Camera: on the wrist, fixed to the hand. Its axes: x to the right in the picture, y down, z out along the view.
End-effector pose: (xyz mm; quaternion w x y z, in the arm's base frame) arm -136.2 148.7 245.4 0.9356 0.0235 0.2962 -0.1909
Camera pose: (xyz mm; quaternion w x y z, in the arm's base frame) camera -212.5 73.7 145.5 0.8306 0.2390 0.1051 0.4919
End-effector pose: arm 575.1 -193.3 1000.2 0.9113 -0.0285 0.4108 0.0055
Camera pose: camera 510.6 -290.6 911.9 0.6905 0.2971 0.2330 0.6169
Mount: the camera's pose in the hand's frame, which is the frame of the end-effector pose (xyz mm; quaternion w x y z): 24.7 -90.8 -112.1 0.7199 0.0383 -0.0905 0.6871
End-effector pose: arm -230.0 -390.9 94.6 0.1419 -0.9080 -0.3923 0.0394
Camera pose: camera -256.1 -339.3 229.0 0.0744 -0.9142 0.3301 0.2231
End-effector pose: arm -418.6 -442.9 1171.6 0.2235 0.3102 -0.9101 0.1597
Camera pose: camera -343.8 -475.6 1293.1 0.0431 0.3790 0.8824 -0.2753
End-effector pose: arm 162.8 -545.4 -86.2 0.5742 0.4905 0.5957 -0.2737
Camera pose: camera 38.1 -472.5 -109.9 0.6365 0.7596 0.0294 0.1303
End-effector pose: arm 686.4 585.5 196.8 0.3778 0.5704 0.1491 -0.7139
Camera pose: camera 699.1 709.4 119.9 0.7541 0.4629 -0.3461 -0.3117
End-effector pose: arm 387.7 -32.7 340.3 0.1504 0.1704 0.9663 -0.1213
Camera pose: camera 304.4 -76.3 452.5 0.2725 0.7813 0.5603 -0.0364
